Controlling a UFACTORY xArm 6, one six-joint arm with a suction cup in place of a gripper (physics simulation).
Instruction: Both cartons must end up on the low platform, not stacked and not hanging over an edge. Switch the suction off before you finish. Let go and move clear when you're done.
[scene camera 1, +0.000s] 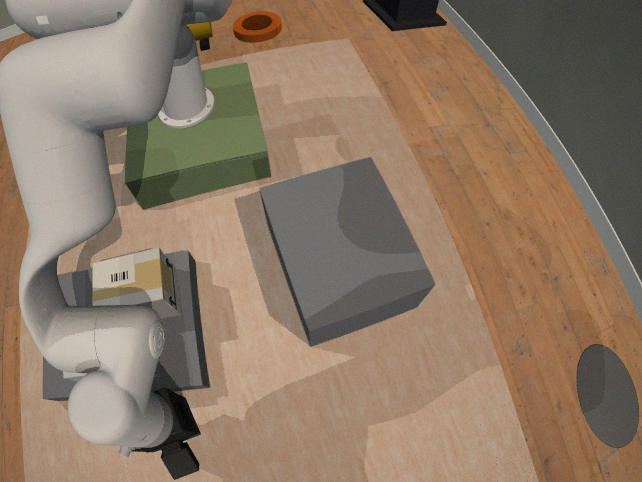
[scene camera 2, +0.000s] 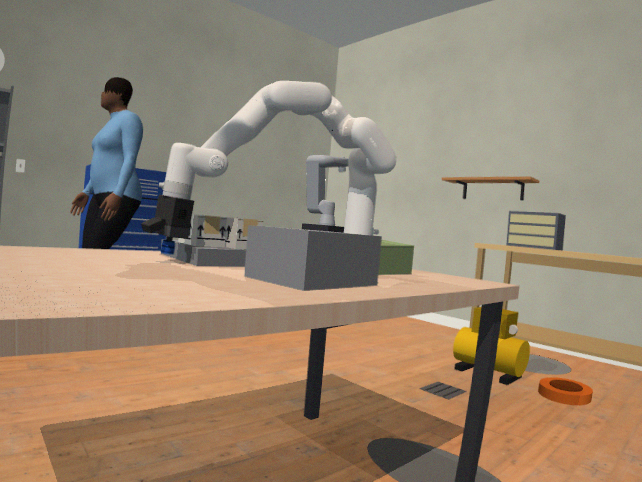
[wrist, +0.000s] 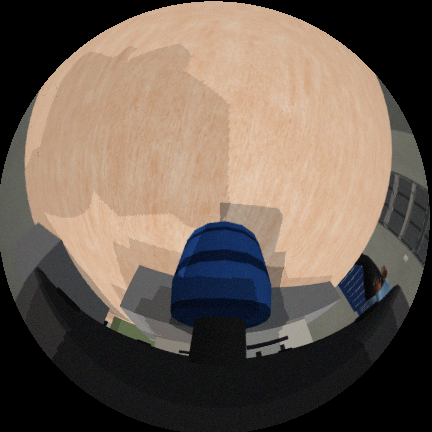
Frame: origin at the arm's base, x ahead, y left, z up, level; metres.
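Where they show: hand at its tool point: (scene camera 2: 167, 252) (wrist: 222, 253); arm's base at its link origin: (scene camera 1: 186, 107).
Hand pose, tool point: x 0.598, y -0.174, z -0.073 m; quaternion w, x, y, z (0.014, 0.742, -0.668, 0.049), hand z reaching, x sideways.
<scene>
Things, the pixels of their centre, and the offset from my tool point.
- low grey platform at the middle of its body: (scene camera 1: 118, 329) (wrist: 239, 331) (scene camera 2: 214, 252) dx -0.198, dy -0.068, dz -0.003 m
- carton at the middle of its body: (wrist: 250, 365) (scene camera 1: 110, 349) (scene camera 2: 202, 230) dx -0.142, dy -0.058, dz +0.064 m
- taller grey block at the middle of its body: (scene camera 1: 341, 250) (scene camera 2: 314, 256) (wrist: 56, 284) dx -0.189, dy +0.361, dz +0.033 m
One carton (scene camera 1: 129, 280) (scene camera 2: 248, 228), white with a tan band, rests upright on the low grey platform (scene camera 1: 187, 332) (scene camera 2: 220, 256) (wrist: 312, 297). The other carton (scene camera 1: 75, 374) (scene camera 2: 212, 233) (wrist: 300, 331) stands on the same platform; the arm hides most of it in scene camera 1. The cartons are side by side, not stacked. My blue suction cup (scene camera 2: 166, 246) (wrist: 222, 265) is low above the table, just off the platform's front side, with nothing on it. Its gap to the table is unclear. The black tool housing hides the cup in scene camera 1.
A taller grey block (scene camera 1: 331, 233) (scene camera 2: 311, 256) stands right of the low platform in scene camera 1. The arm's green base block (scene camera 1: 222, 145) (scene camera 2: 396, 257) is behind. A person (scene camera 2: 116, 150) stands beyond the table.
</scene>
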